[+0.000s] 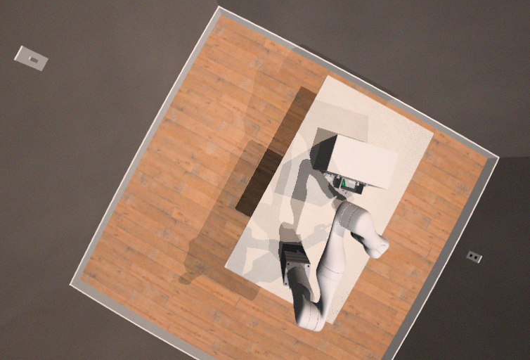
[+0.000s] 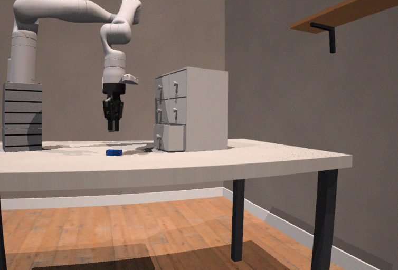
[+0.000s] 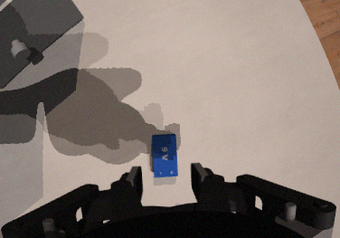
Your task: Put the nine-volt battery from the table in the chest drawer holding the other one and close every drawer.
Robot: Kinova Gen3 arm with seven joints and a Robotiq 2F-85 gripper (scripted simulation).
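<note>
Now: hand 90 mm above the blue nine-volt battery and 10 mm past it. Round my hand: green block 210 mm ahead, 160 mm to the left, 80 mm below.
</note>
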